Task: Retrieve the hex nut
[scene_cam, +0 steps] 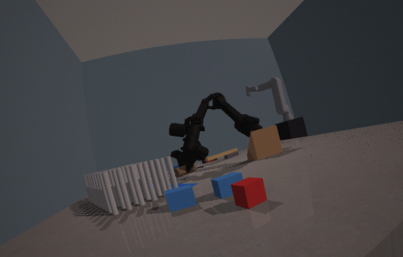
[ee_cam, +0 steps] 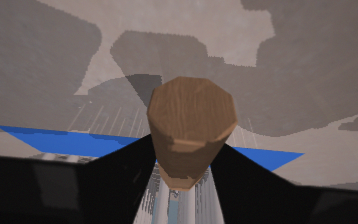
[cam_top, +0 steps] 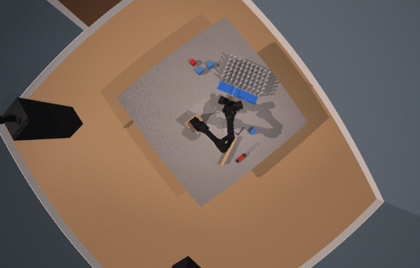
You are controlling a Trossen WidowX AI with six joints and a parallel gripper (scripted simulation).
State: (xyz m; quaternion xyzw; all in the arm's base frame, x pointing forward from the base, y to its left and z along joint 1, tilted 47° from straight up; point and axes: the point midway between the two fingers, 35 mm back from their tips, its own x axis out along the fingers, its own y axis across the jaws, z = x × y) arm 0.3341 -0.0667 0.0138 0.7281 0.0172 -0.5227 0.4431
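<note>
Right now my gripper tip is 11 cm short of the blue taped strip, 3 cm above it and 1 cm to the right of it. Round my gripper tip: red cube 48 cm to the left, 4 cm behind, 1 cm below.
</note>
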